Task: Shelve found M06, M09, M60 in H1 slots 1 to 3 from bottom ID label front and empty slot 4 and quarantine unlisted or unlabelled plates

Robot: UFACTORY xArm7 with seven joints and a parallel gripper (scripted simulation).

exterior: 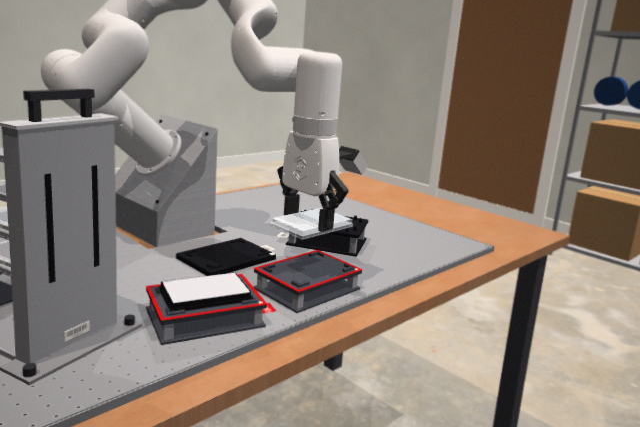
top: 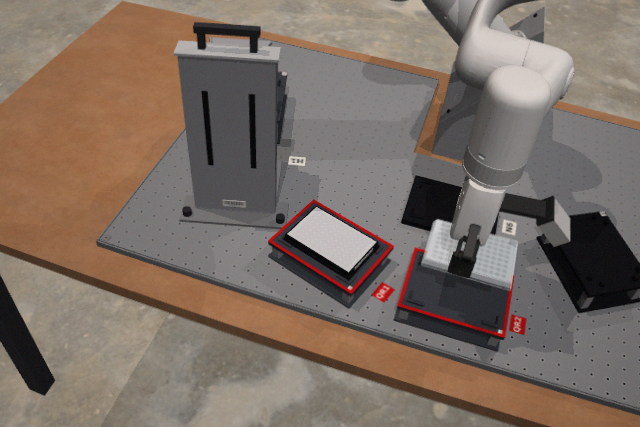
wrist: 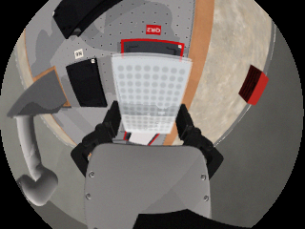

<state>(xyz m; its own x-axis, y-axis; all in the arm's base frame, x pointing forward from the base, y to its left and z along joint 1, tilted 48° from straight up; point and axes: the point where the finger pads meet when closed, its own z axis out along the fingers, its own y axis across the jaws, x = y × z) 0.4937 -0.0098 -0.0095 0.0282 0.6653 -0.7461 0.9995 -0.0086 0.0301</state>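
Now: the quarantine nest QR2 110 mm below my hand and 10 mm to the left of it. The rest, counted from my hand: flat black nest N6: 200 mm behind, 140 mm below, 20 mm to the right; then plate hotel H1: 390 mm to the right, 80 mm behind, 20 mm above; then white-topped plate: 200 mm to the right, 90 mm below, 20 mm behind.
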